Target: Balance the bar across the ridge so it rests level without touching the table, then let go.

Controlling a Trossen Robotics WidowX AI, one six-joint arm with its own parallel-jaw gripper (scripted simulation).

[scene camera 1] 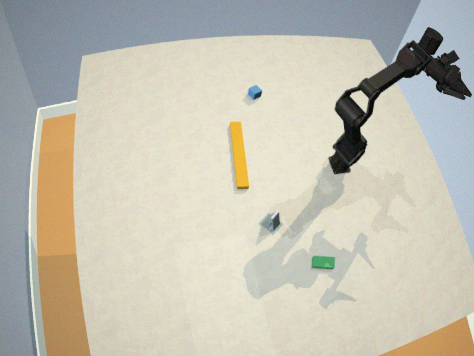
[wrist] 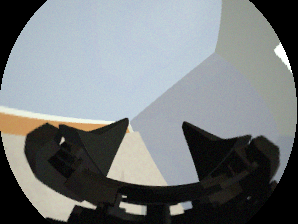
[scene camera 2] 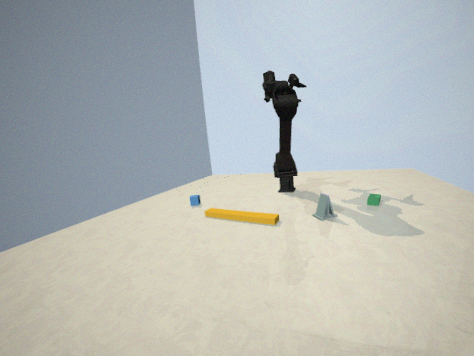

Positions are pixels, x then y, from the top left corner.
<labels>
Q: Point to a yellow bar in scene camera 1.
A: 241,174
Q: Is my gripper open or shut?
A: Open.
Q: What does my gripper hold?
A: Nothing.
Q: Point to a yellow bar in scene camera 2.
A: At 270,218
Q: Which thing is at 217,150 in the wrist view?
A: My gripper.
</labels>
